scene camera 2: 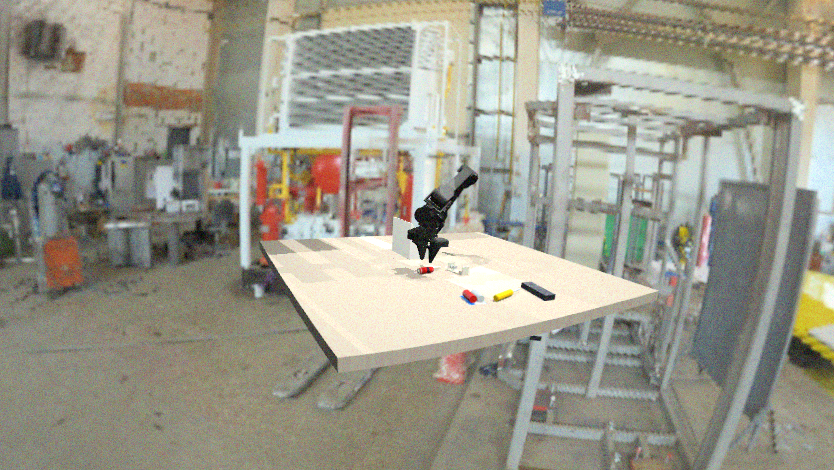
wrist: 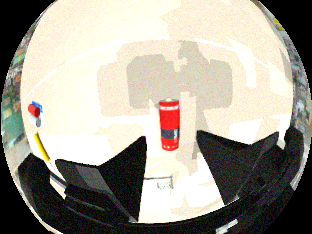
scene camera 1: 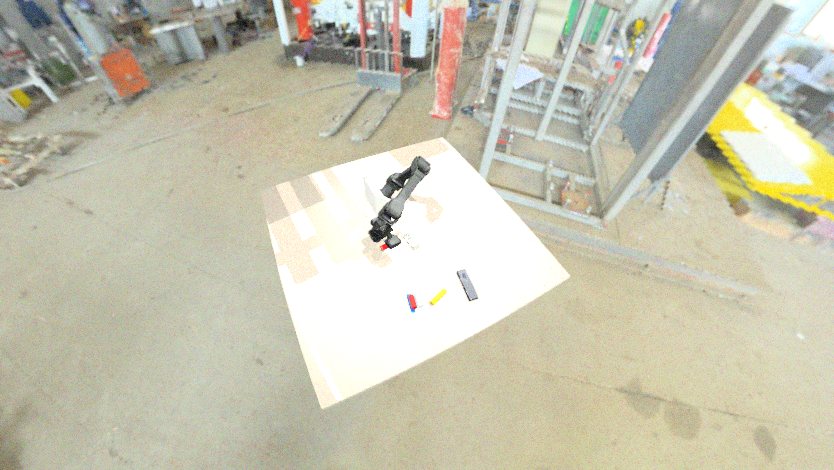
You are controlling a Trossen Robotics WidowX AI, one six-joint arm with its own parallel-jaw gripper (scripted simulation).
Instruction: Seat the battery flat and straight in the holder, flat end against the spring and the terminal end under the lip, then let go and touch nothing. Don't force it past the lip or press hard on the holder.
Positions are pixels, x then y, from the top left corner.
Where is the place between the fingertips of my gripper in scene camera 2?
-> At 425, 261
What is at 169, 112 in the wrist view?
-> A battery.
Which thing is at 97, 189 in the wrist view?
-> My gripper.
